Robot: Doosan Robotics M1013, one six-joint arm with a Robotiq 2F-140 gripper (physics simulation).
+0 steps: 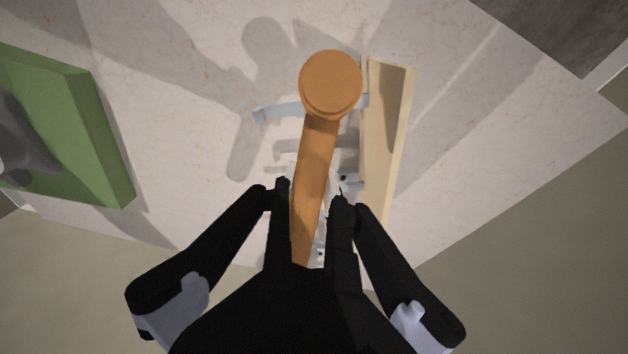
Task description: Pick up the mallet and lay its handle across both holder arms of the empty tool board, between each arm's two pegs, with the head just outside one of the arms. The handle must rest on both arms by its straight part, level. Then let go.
Observation:
In view: my gripper (310,174) and an orange mallet (330,82).

